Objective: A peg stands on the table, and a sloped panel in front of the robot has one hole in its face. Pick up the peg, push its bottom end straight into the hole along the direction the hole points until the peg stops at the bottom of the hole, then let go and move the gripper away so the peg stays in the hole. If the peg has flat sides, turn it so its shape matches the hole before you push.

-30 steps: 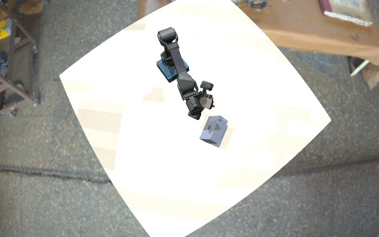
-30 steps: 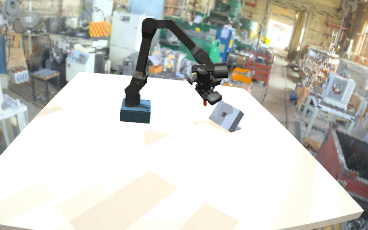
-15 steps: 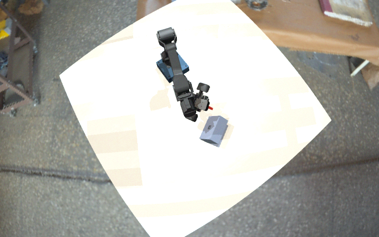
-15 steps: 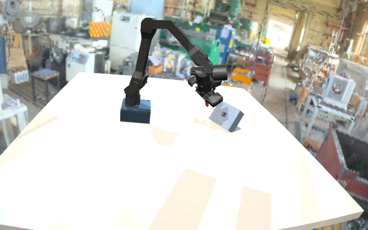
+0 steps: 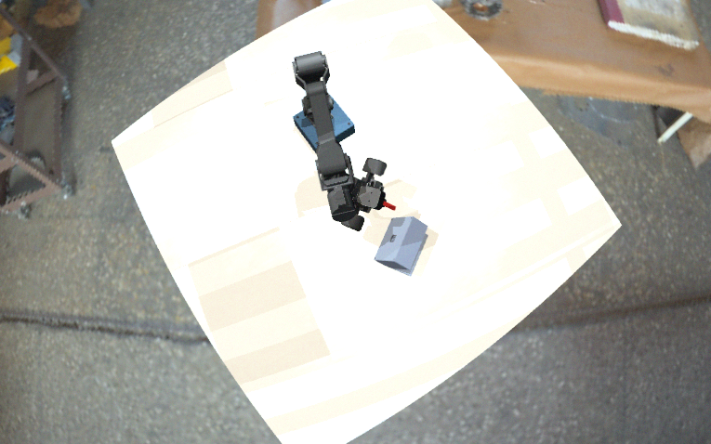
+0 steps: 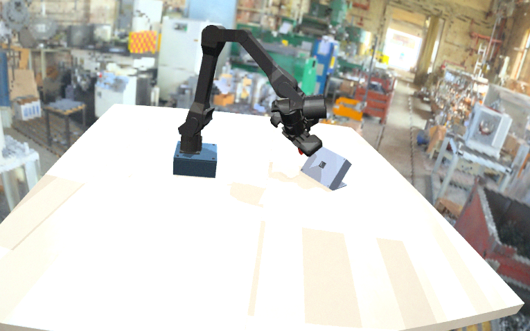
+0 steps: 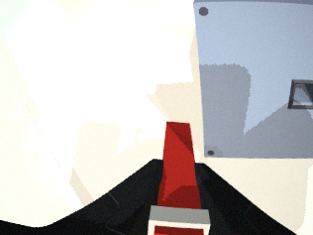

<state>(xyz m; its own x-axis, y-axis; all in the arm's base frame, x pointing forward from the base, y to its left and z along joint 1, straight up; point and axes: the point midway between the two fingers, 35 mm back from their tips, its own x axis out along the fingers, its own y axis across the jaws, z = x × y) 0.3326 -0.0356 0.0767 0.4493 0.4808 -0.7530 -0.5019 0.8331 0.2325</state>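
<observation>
Now: the grey sloped panel 10 cm ahead of my gripper tip, 2 cm to the right of it and 6 cm below it. Round my gripper tip: red square peg (1 cm behind, 1 cm to the right, 1 cm above).
</observation>
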